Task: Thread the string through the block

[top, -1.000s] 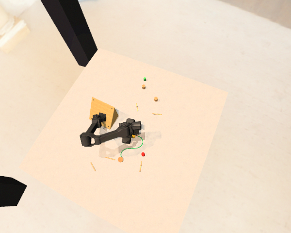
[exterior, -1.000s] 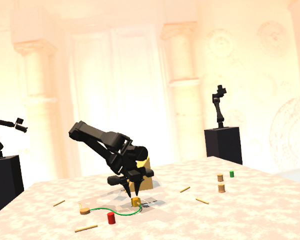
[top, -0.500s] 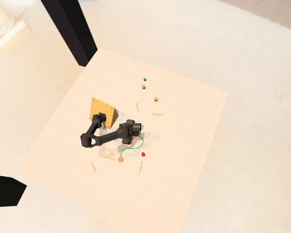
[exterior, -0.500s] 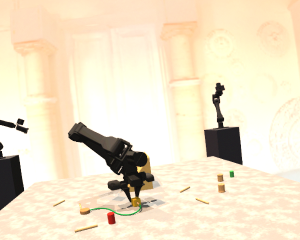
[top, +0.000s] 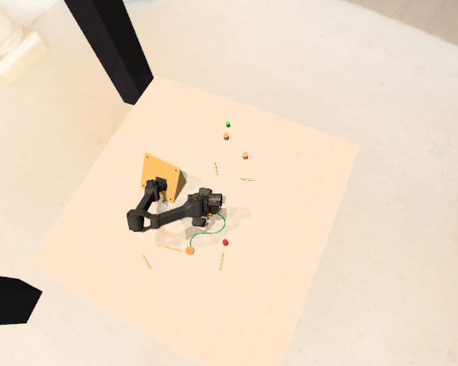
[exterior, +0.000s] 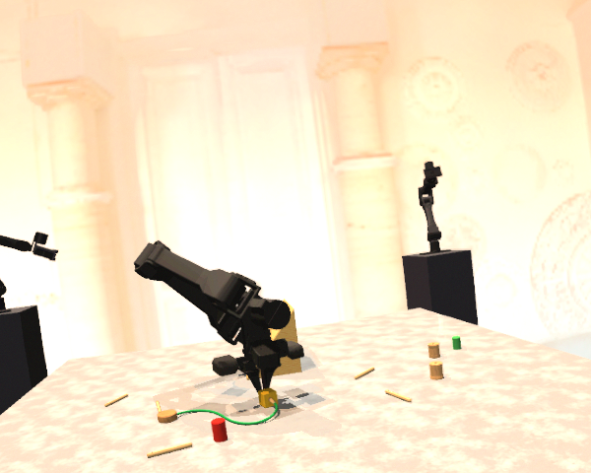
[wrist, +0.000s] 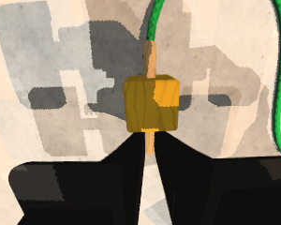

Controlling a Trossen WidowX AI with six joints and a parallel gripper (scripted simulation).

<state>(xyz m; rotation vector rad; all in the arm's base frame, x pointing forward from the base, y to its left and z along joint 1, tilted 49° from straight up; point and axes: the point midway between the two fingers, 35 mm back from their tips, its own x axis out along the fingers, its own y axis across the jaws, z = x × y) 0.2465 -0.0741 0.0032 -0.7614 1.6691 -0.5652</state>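
My gripper tip is now 3 cm short of the yellow block and 1 cm below it. Also, from my gripper tip: red cylinder: 15 cm ahead, 11 cm to the right, 1 cm above; then round wooden button: 20 cm to the right, 1 cm ahead; then thin wooden stick: 4 cm ahead, 1 cm to the left, 1 cm above.
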